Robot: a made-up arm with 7 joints. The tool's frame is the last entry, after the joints. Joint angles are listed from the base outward.
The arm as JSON. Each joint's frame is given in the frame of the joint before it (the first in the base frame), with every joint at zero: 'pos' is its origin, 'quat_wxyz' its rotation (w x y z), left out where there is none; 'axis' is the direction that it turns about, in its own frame. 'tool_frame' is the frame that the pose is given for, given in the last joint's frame.
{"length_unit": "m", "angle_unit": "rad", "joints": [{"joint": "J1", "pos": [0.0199, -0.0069, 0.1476], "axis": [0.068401, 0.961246, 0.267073]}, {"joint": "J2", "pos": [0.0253, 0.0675, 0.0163], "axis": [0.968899, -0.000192, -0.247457]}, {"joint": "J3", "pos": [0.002, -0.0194, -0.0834], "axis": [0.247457, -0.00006, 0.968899]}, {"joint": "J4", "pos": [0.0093, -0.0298, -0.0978], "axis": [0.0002, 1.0, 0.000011]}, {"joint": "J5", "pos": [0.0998, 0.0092, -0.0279], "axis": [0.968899, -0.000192, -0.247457]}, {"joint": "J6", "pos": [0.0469, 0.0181, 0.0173], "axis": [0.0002, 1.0, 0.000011]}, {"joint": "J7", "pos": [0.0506, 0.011, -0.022], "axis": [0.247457, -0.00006, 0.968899]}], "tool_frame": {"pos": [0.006, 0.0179, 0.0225], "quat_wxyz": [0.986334, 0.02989, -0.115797, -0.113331]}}
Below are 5 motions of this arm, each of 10 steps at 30 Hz.
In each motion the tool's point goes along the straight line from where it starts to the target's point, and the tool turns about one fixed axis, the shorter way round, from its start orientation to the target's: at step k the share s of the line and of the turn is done. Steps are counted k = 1, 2, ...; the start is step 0. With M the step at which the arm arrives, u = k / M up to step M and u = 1 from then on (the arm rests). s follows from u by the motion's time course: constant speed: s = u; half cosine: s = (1 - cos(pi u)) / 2; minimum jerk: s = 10 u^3 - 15 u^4 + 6 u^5.
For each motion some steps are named. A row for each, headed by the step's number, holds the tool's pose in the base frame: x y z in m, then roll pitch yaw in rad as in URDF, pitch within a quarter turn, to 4 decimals.
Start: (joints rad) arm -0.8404 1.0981 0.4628 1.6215 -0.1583 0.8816 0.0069
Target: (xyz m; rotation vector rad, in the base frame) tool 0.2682 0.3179 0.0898 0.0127 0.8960 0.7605
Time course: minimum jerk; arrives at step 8
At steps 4, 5, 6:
4: 0.2397 0.3371 0.0783 0.3680 0.8156 1.0023
5: 0.2525 0.3285 0.0834 0.4069 0.7970 1.0026
6: 0.2623 0.3219 0.0874 0.4361 0.7828 1.0021

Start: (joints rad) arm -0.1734 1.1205 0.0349 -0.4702 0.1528 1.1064 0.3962
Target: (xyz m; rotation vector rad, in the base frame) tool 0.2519 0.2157 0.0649 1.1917 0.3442 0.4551
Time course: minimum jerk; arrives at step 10
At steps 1, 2, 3, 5, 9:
1: 0.2620 0.1405 0.1191 1.4639 -0.0742 0.1928
2: 0.2615 0.1442 0.1164 1.4515 -0.0716 0.2104
3: 0.2604 0.1522 0.1106 1.4252 -0.0653 0.2477
5: 0.2570 0.1778 0.0922 1.3428 -0.0384 0.3659
9: 0.2520 0.2151 0.0654 1.2296 0.0174 0.5333

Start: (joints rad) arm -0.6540 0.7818 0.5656 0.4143 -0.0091 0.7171 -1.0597
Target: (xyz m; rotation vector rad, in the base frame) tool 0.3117 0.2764 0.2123 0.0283 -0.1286 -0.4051
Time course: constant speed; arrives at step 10
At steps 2, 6, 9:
2: 0.3107 0.2795 0.1640 -0.0358 -0.0416 -0.4873
6: 0.3112 0.2779 0.1881 0.0096 -0.0796 -0.4473
9: 0.3116 0.2768 0.2063 0.0427 -0.1093 -0.4183

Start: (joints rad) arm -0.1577 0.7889 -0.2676 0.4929 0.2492 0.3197 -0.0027
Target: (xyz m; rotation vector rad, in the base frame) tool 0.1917 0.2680 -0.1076 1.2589 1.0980 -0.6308
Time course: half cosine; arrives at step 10
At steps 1, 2, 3, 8, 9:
1: 0.2724 0.1768 -0.0694 1.0275 0.7637 -0.1541
2: 0.2665 0.1834 -0.0722 1.0569 0.7959 -0.1324
3: 0.2573 0.1938 -0.0765 1.1069 0.8450 -0.0942
8: 0.1996 0.2591 -0.1039 1.6102 1.1035 0.3387
9: 0.1937 0.2657 -0.1066 1.6872 1.1211 0.4088

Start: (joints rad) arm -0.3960 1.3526 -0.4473 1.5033 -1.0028 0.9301 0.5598
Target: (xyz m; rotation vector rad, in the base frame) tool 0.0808 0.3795 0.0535 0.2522 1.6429 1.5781
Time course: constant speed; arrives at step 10
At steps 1, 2, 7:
1: 0.1196 0.3954 0.0761 1.3614 0.2960 1.9425
2: 0.1153 0.3936 0.0736 1.3662 0.3115 1.9864
7: 0.0937 0.3848 0.0610 1.4012 0.3853 2.2108

